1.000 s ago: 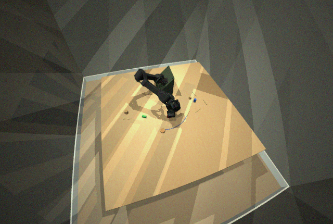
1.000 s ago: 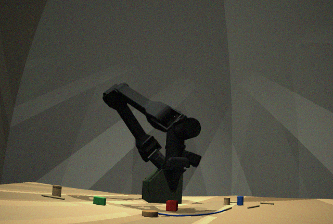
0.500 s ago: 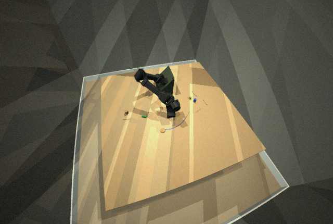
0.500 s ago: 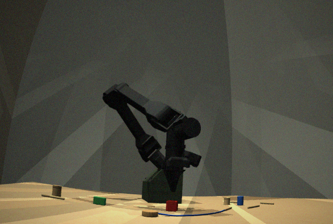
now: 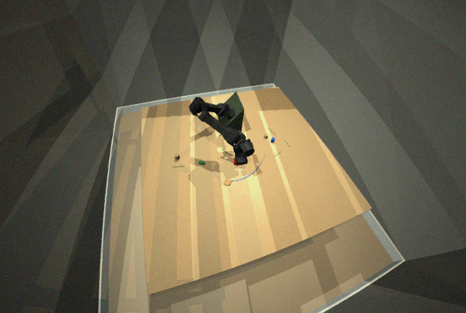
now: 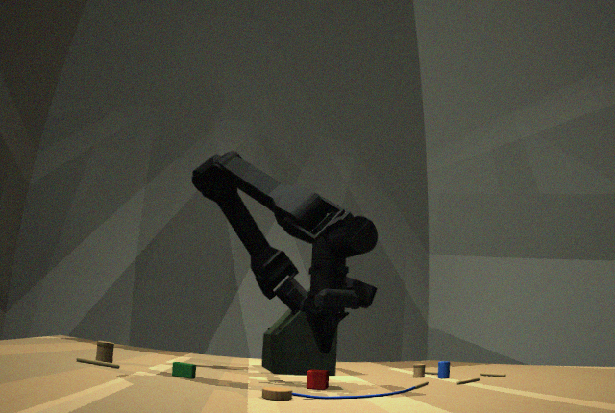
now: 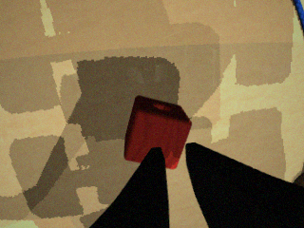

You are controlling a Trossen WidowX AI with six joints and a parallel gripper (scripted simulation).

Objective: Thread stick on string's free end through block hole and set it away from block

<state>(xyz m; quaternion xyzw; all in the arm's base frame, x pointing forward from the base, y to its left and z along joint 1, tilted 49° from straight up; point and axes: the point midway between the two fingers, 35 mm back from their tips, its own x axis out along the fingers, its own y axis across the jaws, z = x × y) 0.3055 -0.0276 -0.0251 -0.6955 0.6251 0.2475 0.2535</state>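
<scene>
Now: gripper tip 4 cm above the red block and 1 cm to the left of it. Also, from my gripper tip: green block: 23 cm to the right, 5 cm below, 3 cm behind; then thin stick: 17 cm to the left, 6 cm below; then round wooden button: 13 cm ahead, 8 cm to the right, 5 cm below.
</scene>
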